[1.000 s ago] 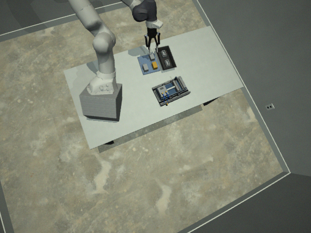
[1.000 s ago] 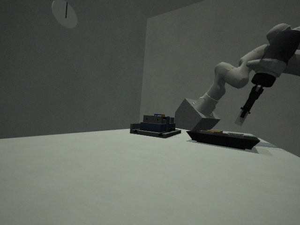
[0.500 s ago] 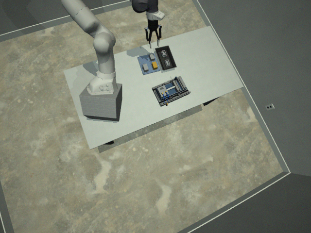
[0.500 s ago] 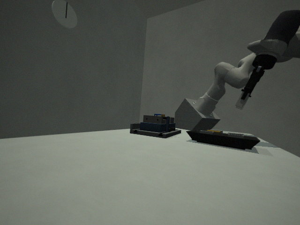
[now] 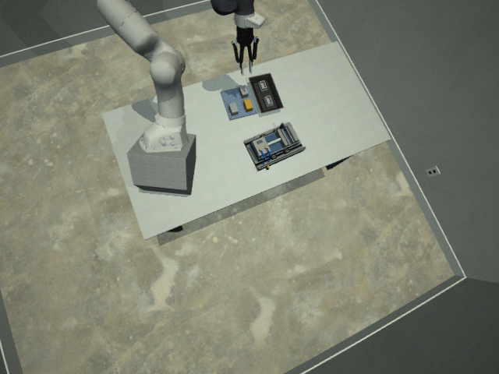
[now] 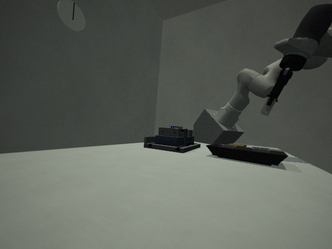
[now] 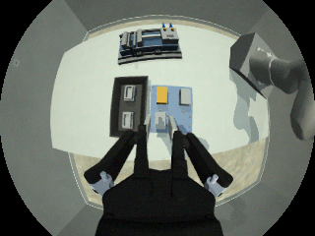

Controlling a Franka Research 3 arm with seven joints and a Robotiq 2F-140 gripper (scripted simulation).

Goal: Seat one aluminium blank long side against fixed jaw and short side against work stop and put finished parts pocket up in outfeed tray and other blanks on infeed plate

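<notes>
My hand is 1 cm past the brass blank, 11 cm to the left of it and 19 cm above it.
</notes>
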